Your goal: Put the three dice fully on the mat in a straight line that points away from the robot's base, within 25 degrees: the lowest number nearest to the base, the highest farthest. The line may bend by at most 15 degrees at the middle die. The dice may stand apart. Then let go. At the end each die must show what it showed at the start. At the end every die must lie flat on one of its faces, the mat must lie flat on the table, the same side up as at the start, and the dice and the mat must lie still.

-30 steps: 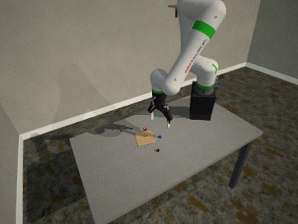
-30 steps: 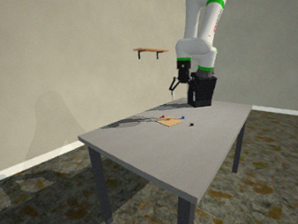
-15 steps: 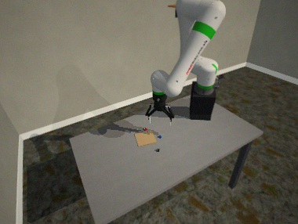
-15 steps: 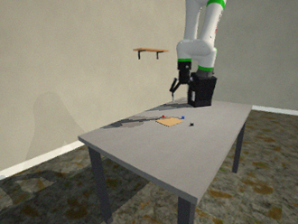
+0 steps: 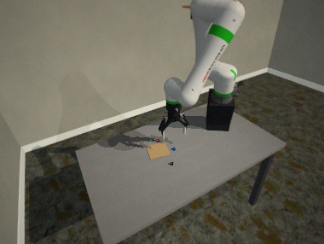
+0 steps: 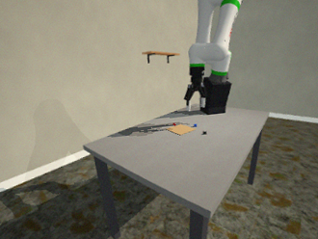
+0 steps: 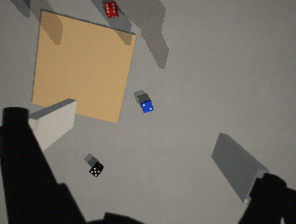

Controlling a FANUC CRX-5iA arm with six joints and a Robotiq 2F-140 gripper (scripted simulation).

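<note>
Now: the blue die 130 mm below my hand. Round my hand: black die (80 mm ahead, 120 mm to the left, 130 mm below); red die (60 mm ahead, 140 mm to the right, 130 mm below); tan mat (110 mm ahead, 50 mm to the right, 130 mm below).
</note>
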